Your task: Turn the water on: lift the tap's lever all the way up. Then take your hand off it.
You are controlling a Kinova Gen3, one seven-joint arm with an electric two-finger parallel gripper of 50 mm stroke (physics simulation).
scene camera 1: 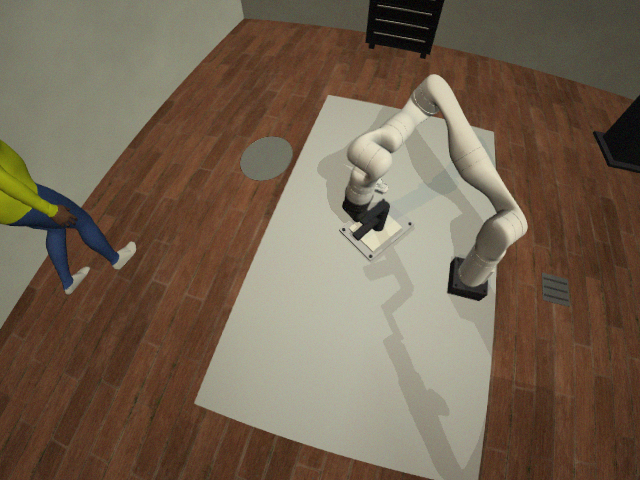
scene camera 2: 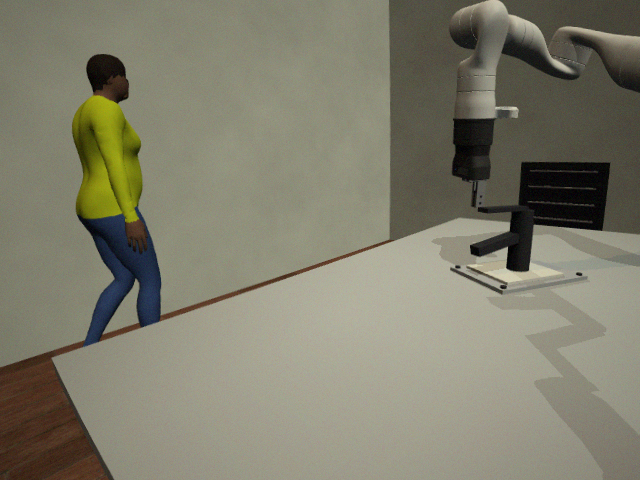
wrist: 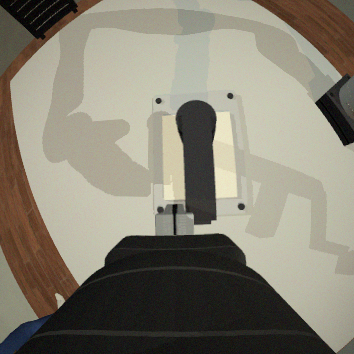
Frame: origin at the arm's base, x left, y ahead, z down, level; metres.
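Seen in the pictures: gripper, between the fingertips: (scene camera 1: pixel 357 215) (scene camera 2: pixel 477 206) (wrist: pixel 174 214); arm's base, origin of its link: (scene camera 1: pixel 470 274) (wrist: pixel 353 102).
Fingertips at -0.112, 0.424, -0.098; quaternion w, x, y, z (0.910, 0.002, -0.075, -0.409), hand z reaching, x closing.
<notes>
Offsets run from my fingertips to a thing's top centre, as dx, dy, dz. "pt": to the spot under its first point. Level surfaces: height alone.
A black tap @[pt -0.040, -0.099, +0.074] (scene camera 1: pixel 383 221) (scene camera 2: pixel 522 240) stands upright on a clear plate (scene camera 2: pixel 568 278) (wrist: pixel 157 150) with a cream centre. Its flat lever @[-0.019, -0.051, +0.000] (scene camera 2: pixel 501 209) (wrist: pixel 200 175) sticks out from the top, about level, above the spout @[-0.008, -0.041, +0.057] (scene camera 2: pixel 493 243). My gripper (scene camera 2: pixel 477 204) (wrist: pixel 174 214) is shut and empty, pointing down. Its fingertips are beside the lever's free end, to its left in the wrist view, and about at the lever's height in scene camera 2. Whether they touch the lever I cannot tell. In scene camera 1 the fingertips are hidden.
The tap's plate lies on a pale table top @[dz +0.156] (scene camera 1: pixel 310 335) (scene camera 2: pixel 258 361). The arm's black base (scene camera 1: pixel 461 290) (wrist: pixel 334 120) stands at the table's edge. A person in a yellow top (scene camera 1: pixel 15 193) (scene camera 2: pixel 111 160) is beside the table. A black drawer cabinet (scene camera 1: pixel 403 16) (scene camera 2: pixel 563 179) stands beyond it.
</notes>
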